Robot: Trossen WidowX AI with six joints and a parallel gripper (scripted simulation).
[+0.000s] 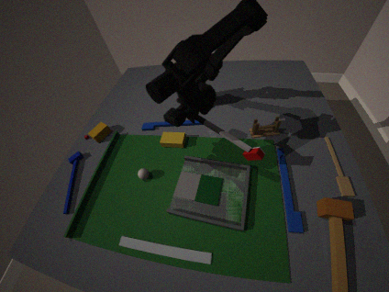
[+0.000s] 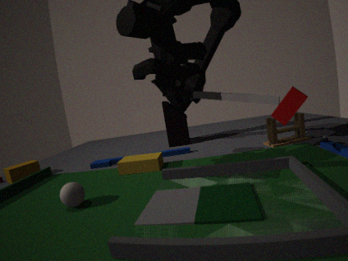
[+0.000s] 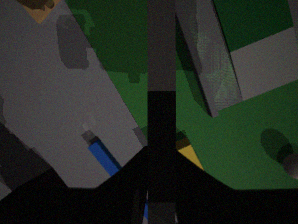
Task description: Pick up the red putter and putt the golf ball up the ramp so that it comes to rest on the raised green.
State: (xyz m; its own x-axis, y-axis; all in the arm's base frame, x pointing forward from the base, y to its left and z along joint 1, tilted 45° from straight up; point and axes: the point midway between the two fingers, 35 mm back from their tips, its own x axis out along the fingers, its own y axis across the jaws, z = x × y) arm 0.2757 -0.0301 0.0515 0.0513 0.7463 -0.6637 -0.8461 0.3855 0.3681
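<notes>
Now: gripper tip 60 mm short of the red putter and 100 mm to the right of it. Also, from my gripper tip: white strip (400 mm ahead, 80 mm to the right, 130 mm below); then white golf ball (160 mm ahead, 200 mm to the right, 110 mm below); then wooden stand (70 mm behind, 280 mm to the left, 110 mm below).
</notes>
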